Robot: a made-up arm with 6 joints.
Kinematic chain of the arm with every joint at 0, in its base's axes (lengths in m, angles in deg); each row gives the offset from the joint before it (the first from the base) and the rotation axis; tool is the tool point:
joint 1: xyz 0 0 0.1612 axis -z
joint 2: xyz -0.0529 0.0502 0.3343 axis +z
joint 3: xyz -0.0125 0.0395 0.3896 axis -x
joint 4: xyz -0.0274 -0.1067 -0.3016 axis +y
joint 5: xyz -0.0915 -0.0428 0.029 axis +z
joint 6: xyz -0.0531 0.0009 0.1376 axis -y
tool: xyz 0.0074 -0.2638 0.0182
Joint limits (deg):
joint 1: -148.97..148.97
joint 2: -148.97..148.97
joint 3: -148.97..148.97
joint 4: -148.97..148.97
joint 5: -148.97..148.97
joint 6: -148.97..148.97
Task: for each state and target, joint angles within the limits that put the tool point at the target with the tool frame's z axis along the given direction. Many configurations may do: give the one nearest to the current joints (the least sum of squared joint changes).
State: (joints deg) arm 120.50 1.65 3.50 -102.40 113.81 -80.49
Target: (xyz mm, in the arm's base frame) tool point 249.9 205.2 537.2 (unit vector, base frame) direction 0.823 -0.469 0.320
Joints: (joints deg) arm 140.25 4.87 -25.53 -131.68 84.49 -74.88
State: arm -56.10 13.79 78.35 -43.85 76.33 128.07
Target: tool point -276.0 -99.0 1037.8 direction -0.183 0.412 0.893
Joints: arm -29.61 -17.47 98.43 -93.23 108.13 85.71
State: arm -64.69 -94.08 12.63 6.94 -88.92 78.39
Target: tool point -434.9 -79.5 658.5 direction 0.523 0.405 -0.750
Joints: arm -83.63 -86.60 27.73 -18.37 -114.29 126.69
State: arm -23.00 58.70 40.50 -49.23 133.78 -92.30
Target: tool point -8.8 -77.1 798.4 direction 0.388 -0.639 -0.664
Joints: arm -22.60 57.17 75.83 -42.90 148.35 -95.15
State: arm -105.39 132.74 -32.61 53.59 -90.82 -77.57
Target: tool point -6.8 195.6 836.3 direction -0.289 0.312 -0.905
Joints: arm -125.66 148.97 -64.87 27.83 -103.72 -106.59
